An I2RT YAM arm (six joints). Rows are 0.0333 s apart.
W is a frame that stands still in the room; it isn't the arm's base.
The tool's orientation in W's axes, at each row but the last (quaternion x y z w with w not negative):
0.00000, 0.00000, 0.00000, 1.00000
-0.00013, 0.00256, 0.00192, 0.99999
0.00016, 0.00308, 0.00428, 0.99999
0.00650, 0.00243, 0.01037, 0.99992
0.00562, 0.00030, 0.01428, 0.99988
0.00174, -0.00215, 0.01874, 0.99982
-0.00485, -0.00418, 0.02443, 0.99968
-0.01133, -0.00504, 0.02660, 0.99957
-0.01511, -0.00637, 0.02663, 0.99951
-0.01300, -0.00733, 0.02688, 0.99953
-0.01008, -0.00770, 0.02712, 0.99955
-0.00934, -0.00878, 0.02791, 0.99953
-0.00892, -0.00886, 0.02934, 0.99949
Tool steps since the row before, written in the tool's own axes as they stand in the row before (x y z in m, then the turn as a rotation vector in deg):
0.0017, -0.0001, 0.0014, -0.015, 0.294, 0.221
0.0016, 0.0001, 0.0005, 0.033, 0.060, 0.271
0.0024, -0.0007, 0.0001, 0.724, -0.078, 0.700
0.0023, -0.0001, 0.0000, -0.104, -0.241, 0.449
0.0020, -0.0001, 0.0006, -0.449, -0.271, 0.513
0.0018, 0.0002, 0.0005, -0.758, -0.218, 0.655
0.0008, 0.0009, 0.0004, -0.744, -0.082, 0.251
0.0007, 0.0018, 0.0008, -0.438, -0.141, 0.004
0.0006, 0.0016, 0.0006, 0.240, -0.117, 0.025
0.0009, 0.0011, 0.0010, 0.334, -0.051, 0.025
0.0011, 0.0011, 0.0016, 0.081, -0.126, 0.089
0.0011, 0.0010, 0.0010, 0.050, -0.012, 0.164
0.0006, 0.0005, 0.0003, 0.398, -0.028, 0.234
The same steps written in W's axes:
0.0017, -0.0001, 0.0014, -0.015, 0.294, 0.221
0.0016, 0.0001, 0.0005, 0.034, 0.060, 0.271
0.0024, -0.0007, 0.0001, 0.729, -0.072, 0.696
0.0023, -0.0001, 0.0000, -0.097, -0.249, 0.446
0.0020, 0.0000, 0.0006, -0.441, -0.289, 0.510
0.0018, 0.0003, 0.0005, -0.752, -0.249, 0.651
0.0008, 0.0009, 0.0004, -0.741, -0.116, 0.246
0.0006, 0.0019, 0.0008, -0.430, -0.164, 0.003
0.0005, 0.0016, 0.0006, 0.246, -0.103, 0.031
0.0008, 0.0012, 0.0010, 0.336, -0.032, 0.031
0.0010, 0.0012, 0.0016, 0.086, -0.120, 0.093
0.0010, 0.0011, 0.0010, 0.048, -0.006, 0.165
0.0006, 0.0005, 0.0003, 0.395, 0.000, 0.241

